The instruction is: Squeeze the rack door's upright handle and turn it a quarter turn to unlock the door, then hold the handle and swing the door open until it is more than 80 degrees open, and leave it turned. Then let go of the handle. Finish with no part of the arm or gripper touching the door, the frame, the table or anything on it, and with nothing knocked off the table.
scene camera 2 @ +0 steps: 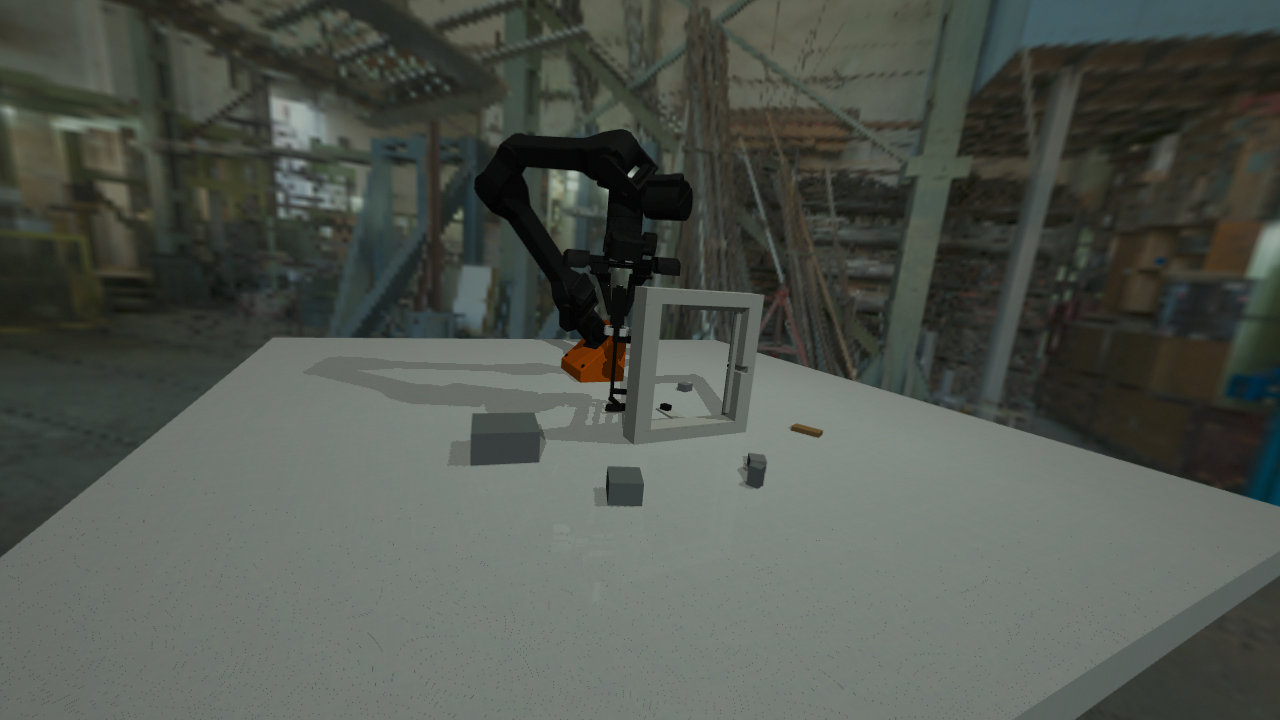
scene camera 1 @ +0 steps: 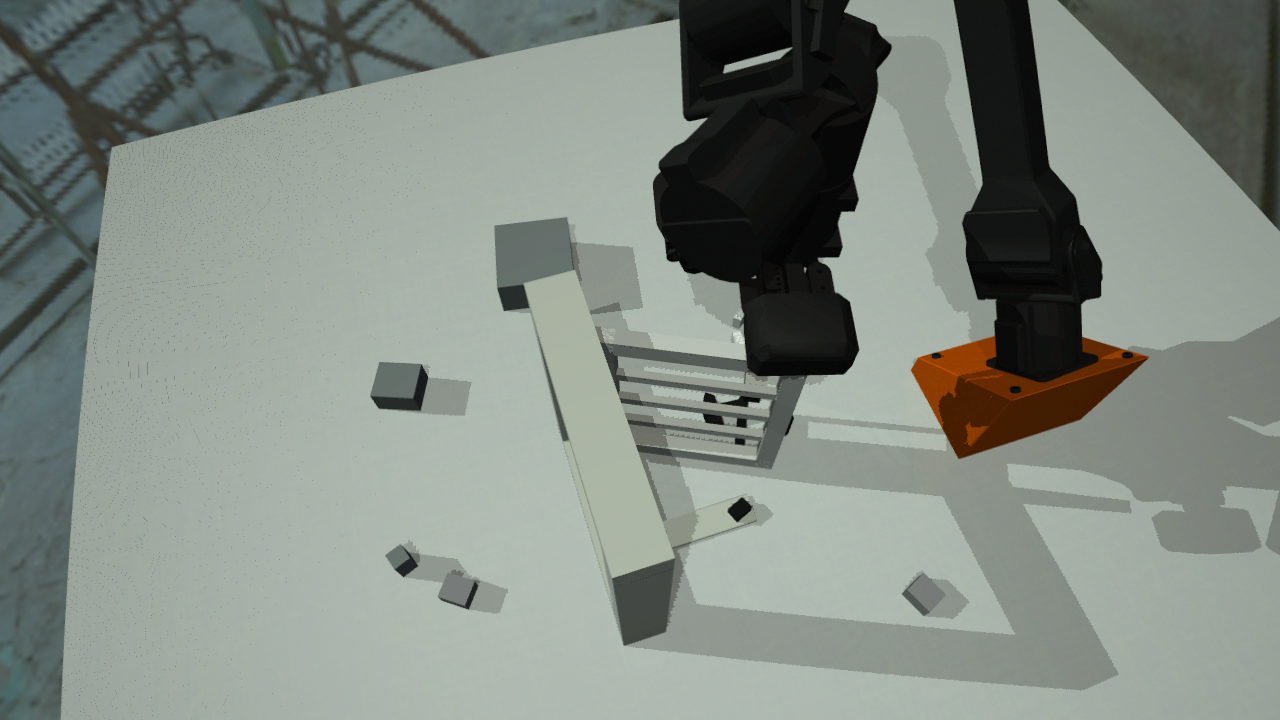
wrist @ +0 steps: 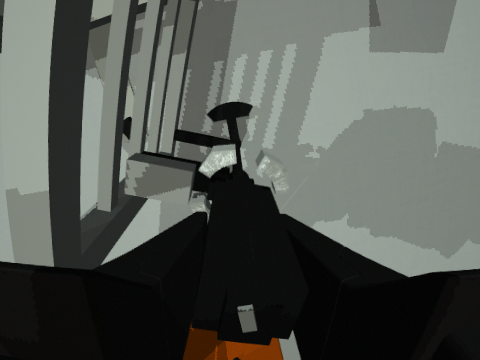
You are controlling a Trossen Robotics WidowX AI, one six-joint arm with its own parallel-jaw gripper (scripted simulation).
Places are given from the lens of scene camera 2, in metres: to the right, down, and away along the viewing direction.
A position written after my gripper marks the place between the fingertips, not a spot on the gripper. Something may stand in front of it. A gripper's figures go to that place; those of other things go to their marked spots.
my gripper (scene camera 2: 617, 315): -0.04, -0.07, 0.79
grey block (scene camera 2: 497, 438): -0.17, 0.09, 0.56
